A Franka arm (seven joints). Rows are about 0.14 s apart.
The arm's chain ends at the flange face. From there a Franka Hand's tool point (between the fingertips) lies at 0.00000 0.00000 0.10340 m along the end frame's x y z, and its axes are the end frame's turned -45 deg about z.
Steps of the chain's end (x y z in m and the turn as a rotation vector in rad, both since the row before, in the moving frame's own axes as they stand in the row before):
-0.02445, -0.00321, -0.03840, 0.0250, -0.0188, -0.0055
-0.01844, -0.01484, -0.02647, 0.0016, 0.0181, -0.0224
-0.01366, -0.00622, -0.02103, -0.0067, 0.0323, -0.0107
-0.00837, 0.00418, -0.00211, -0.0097, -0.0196, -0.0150
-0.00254, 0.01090, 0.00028, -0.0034, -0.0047, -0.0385
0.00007, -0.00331, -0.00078, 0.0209, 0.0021, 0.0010
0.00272, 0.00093, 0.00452, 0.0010, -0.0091, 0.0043
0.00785, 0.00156, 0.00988, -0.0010, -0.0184, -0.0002
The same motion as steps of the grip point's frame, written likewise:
-0.01457, -0.02276, -0.03845, 0.0310, 0.0044, -0.0055
-0.00109, -0.02234, -0.02649, -0.0117, 0.0139, -0.0224
-0.00337, -0.01122, -0.02109, -0.0276, 0.0181, -0.0107
-0.01102, -0.00367, -0.00213, 0.0070, -0.0207, -0.0150
-0.01010, 0.00583, 0.00028, 0.0009, -0.0057, -0.0385
0.00407, -0.00366, -0.00080, 0.0133, 0.0163, 0.0010
0.00068, 0.00184, 0.00452, 0.0071, -0.0057, 0.0043
0.00303, 0.00538, 0.00986, 0.0123, -0.0137, -0.0002

